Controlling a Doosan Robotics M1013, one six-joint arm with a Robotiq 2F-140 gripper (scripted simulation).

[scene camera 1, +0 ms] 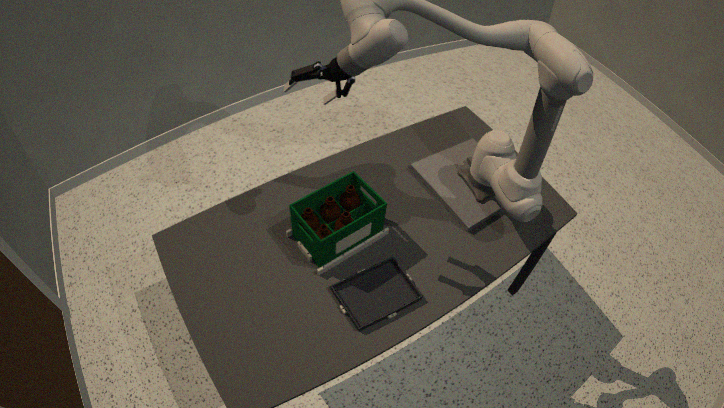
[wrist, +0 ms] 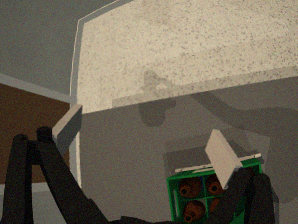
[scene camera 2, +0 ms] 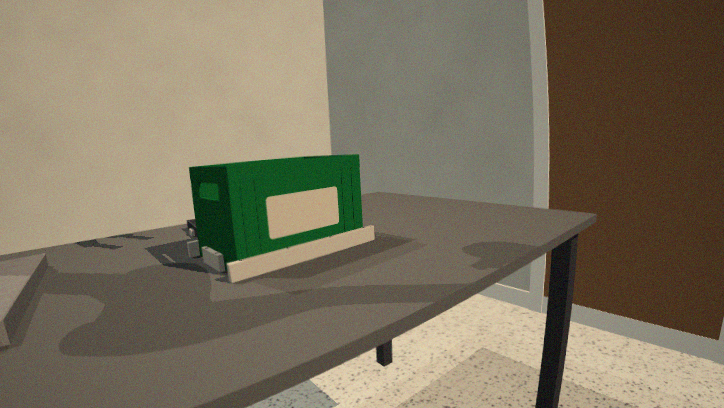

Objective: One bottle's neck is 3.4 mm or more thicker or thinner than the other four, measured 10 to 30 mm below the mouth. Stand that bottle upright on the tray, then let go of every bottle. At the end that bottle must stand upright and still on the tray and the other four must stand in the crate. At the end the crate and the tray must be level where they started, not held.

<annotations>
my gripper: scene camera 1 305,94; wrist 147,129; not seen in scene camera 2 (out of frame)
</annotations>
